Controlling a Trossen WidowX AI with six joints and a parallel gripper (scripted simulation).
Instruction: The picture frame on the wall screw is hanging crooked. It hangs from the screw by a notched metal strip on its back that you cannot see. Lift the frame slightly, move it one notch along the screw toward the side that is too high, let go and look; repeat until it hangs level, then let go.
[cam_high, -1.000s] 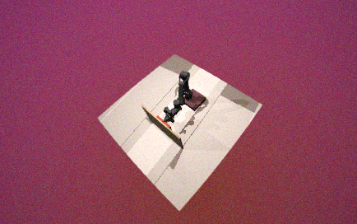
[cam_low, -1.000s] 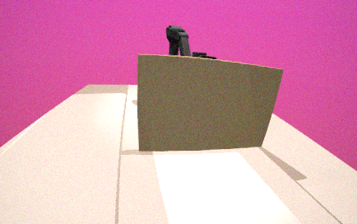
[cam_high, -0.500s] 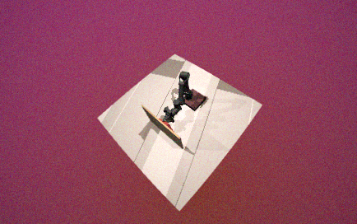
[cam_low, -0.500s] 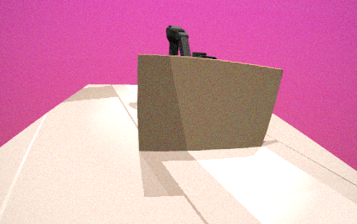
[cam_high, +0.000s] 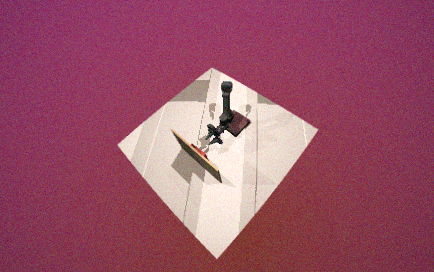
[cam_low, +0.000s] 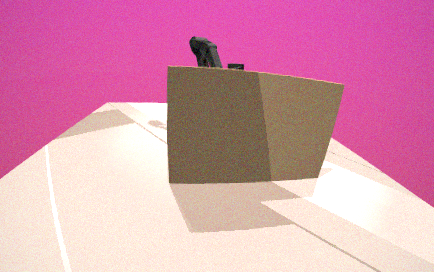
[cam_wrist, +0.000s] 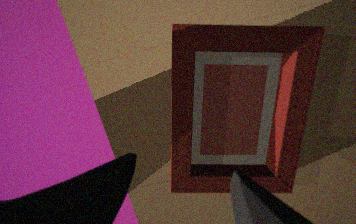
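The picture frame is 100 mm ahead of my gripper tip, 50 mm below it and 20 mm to the left of it. Also, from my gripper tip: wall panel: 110 mm ahead, 60 mm below, 20 mm to the left.
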